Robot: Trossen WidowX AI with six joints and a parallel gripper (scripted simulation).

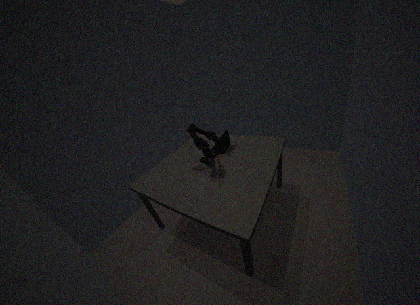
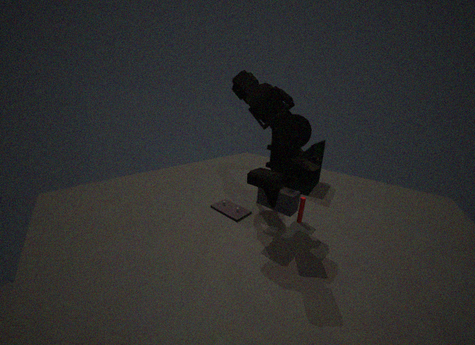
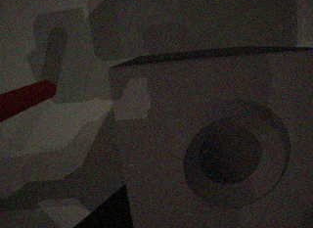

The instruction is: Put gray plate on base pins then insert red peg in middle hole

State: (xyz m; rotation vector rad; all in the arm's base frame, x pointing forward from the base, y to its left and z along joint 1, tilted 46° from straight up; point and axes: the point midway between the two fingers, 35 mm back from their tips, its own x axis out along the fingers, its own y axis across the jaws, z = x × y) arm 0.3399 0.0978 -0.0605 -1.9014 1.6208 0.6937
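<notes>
My gripper tip is 16 cm to the left of the base and 8 cm above it. From my gripper tip the other things lie so: red peg: 10 cm behind, 2 cm to the left, 5 cm below; then gray plate: 3 cm above.
</notes>
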